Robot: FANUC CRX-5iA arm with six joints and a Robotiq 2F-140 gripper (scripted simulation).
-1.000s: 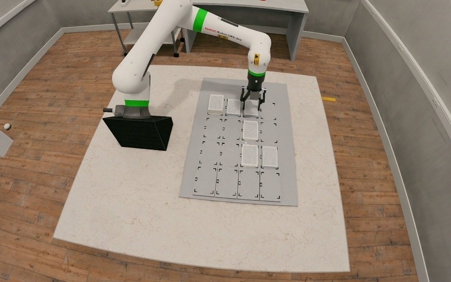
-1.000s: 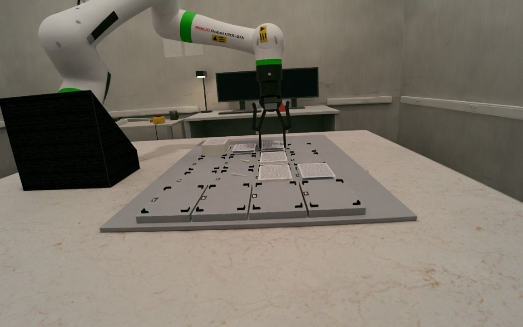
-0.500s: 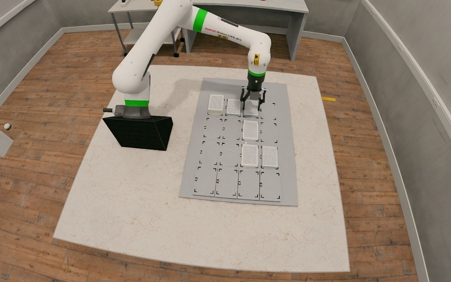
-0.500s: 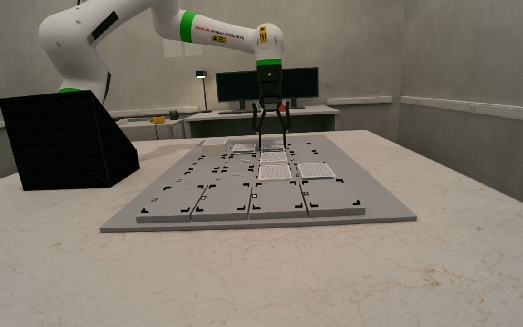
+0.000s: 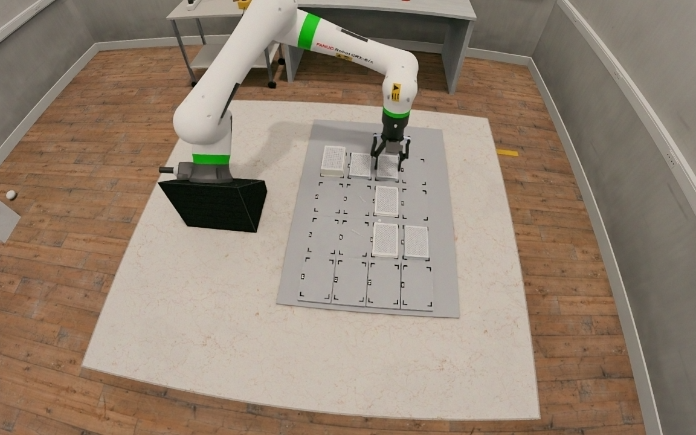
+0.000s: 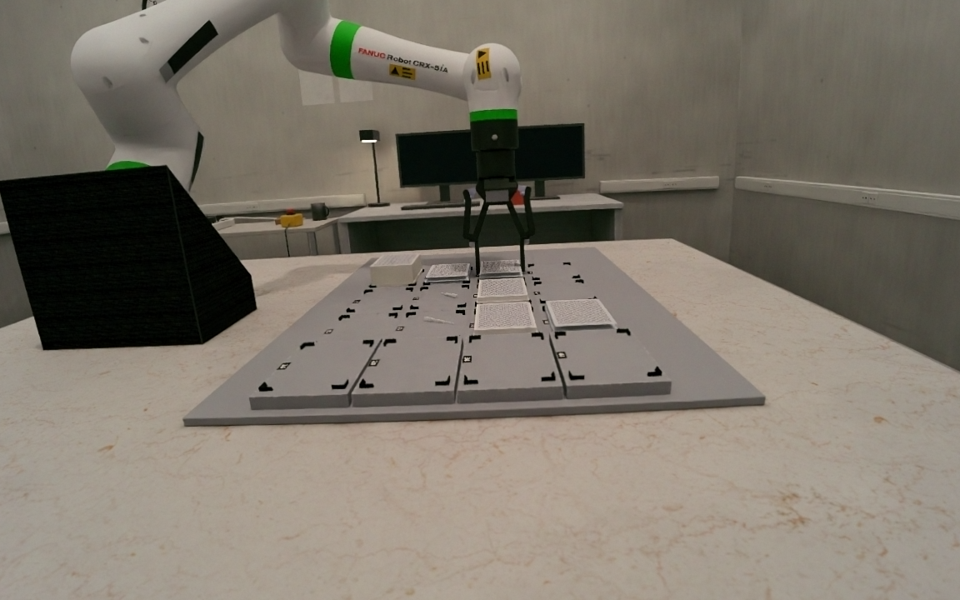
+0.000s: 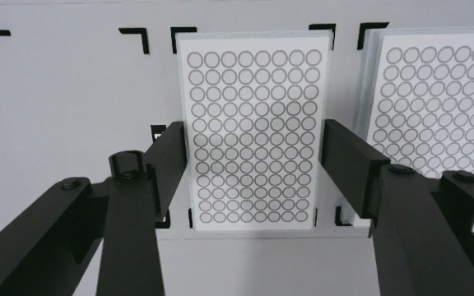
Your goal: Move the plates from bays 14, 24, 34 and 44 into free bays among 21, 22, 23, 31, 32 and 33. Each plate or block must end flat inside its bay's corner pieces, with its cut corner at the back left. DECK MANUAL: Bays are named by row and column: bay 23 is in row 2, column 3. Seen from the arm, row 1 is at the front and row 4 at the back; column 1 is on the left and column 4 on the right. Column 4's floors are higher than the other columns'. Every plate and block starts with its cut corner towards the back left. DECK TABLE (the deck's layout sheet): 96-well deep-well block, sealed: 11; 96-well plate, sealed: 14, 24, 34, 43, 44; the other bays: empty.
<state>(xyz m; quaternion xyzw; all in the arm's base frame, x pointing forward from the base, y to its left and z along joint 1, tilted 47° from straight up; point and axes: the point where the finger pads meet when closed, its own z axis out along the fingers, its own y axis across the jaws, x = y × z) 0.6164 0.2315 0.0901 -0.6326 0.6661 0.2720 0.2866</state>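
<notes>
Now: the white square 10 mm to the right of my hand and 30 mm below it. The rest, counted from my hand: white peg: 30 mm behind, 250 mm to the right, 30 mm below; then white deep-well block: 210 mm behind, 10 mm to the left, 10 mm below; then white stray piece: 100 mm behind, 160 mm to the right, 30 mm below.
</notes>
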